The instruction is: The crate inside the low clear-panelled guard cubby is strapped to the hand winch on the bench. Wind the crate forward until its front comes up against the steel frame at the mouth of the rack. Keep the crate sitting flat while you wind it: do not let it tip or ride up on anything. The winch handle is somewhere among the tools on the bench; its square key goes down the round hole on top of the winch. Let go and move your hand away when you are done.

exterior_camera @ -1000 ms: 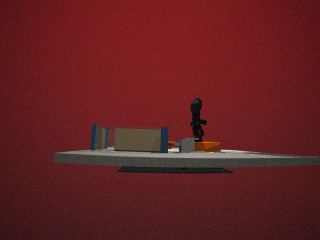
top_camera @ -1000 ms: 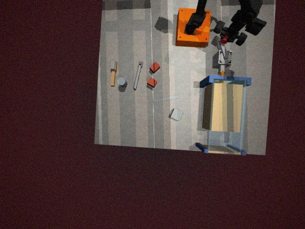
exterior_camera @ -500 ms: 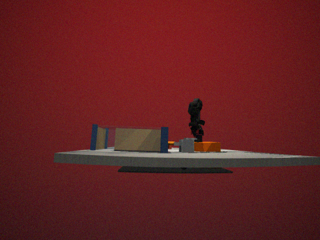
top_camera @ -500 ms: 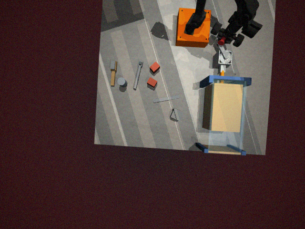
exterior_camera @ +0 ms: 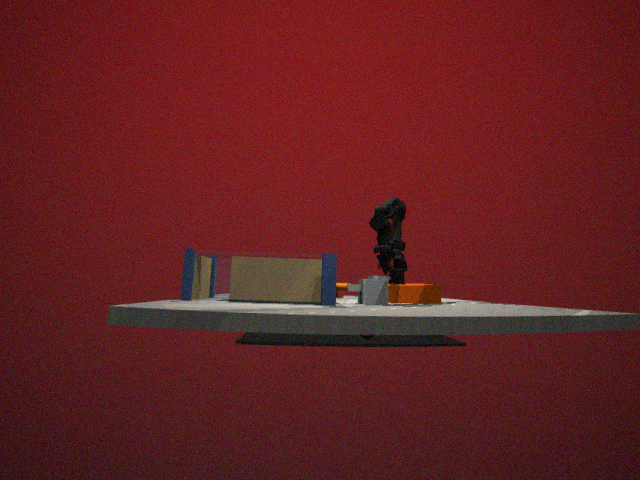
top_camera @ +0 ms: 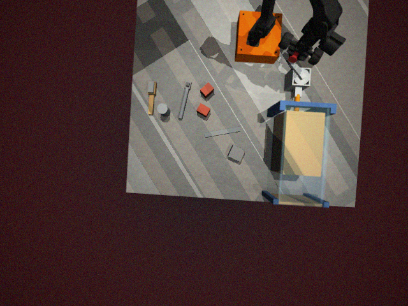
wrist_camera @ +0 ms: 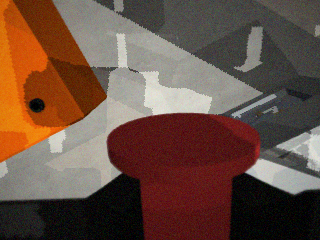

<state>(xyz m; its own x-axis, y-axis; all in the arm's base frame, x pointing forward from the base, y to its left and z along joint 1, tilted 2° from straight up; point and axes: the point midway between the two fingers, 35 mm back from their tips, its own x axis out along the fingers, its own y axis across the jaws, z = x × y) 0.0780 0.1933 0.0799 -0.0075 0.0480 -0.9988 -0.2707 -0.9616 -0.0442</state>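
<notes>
Now: the blue frame 220 mm ahead of my gripper tip, 100 mm to the left of it and 10 mm below it. The rest, counted from my gripper tip: grey crank handle: 30 mm to the left, 20 mm ahead, 10 mm below; winch: 80 mm below, 70 mm to the left, 50 mm ahead; red knob: 20 mm above.
</notes>
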